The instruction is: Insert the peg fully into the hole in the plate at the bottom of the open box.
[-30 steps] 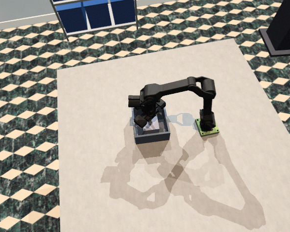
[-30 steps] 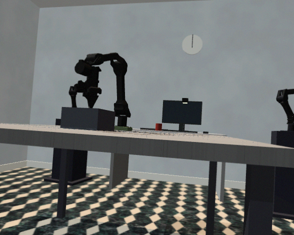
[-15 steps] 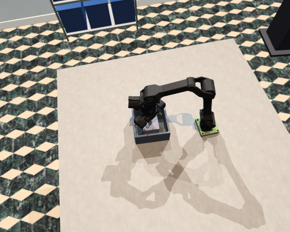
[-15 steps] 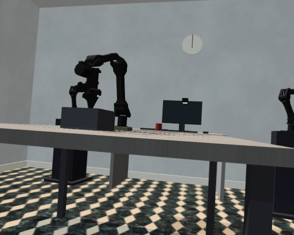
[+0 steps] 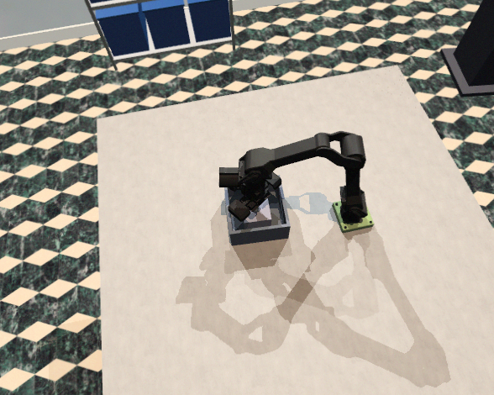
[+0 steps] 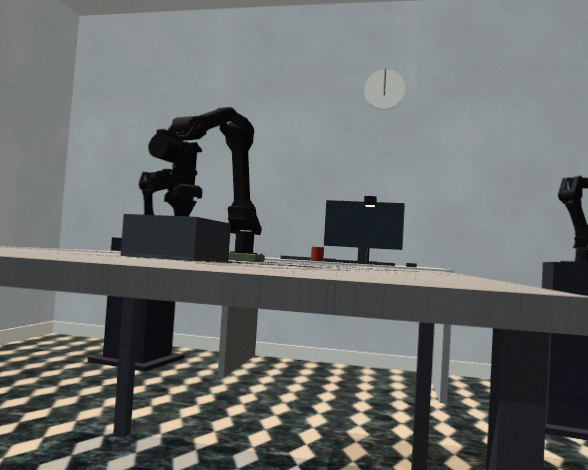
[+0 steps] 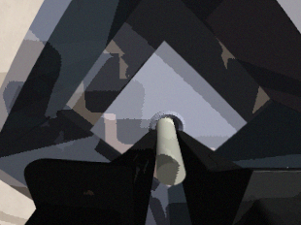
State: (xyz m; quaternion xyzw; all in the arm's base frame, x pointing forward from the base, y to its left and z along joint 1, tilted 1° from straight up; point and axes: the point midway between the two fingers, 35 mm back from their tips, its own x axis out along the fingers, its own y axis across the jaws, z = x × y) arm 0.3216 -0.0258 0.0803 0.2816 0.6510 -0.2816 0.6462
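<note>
Right now my hand is 6 cm above the plate. Round my hand: box 8 cm below; pale grey peg 4 cm below.
</note>
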